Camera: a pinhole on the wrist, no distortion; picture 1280 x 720 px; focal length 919.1 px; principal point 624.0 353.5 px. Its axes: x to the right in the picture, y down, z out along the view. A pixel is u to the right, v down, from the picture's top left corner.
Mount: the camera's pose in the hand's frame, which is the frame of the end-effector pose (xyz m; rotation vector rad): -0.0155 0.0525 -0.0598 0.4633 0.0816 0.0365
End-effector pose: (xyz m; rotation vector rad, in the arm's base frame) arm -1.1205 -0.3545 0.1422 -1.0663 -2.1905 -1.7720
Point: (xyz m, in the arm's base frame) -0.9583 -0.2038 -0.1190
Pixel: 86.3 372.7
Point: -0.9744 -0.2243 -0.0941
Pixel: 87.6 357.6
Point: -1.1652 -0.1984 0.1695
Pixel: 1180.3 522.5
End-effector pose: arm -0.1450 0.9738 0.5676 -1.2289 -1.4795 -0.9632
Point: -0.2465 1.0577 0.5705
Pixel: 730.4 117.8
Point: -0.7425 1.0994 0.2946
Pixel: outside the picture
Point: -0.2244 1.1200 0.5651
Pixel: 737.6 362.8
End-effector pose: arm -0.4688 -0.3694 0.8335 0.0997 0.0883 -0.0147
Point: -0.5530 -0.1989 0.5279
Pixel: behind the camera
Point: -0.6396 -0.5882 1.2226
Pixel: 192.8 345.2
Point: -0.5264 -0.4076 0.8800
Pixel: 211.6 137.0
